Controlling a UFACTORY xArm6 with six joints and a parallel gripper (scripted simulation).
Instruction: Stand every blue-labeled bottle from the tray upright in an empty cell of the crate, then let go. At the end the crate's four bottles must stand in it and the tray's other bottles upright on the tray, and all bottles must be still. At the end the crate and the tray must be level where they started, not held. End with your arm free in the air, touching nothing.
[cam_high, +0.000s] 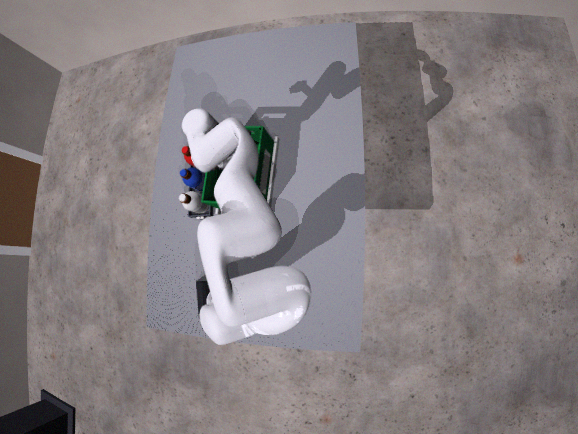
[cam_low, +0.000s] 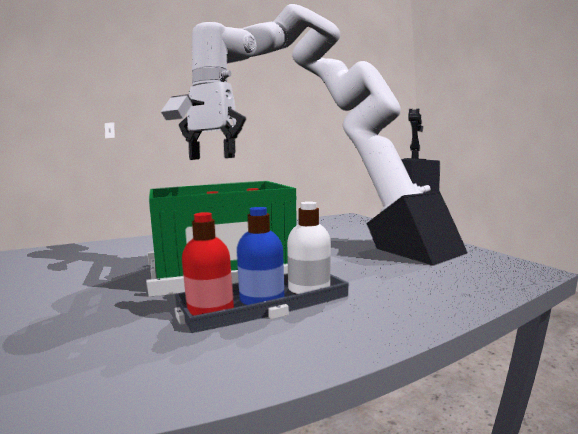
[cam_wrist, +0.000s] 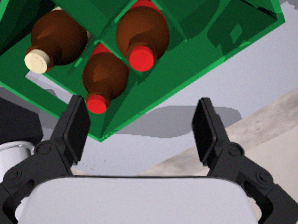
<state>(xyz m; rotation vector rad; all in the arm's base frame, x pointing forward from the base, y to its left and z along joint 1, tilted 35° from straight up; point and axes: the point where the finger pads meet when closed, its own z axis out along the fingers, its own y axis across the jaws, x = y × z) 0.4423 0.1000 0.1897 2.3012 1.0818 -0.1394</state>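
The blue-labeled bottle is 4 cm behind my hand, 24 cm to the left of it and 16 cm below it. From my hand the other things lie so: red bottle: 5 cm ahead, 25 cm to the left, 16 cm below; white bottle: 13 cm behind, 22 cm to the left, 16 cm below; green crate: 4 cm to the left, 16 cm below.
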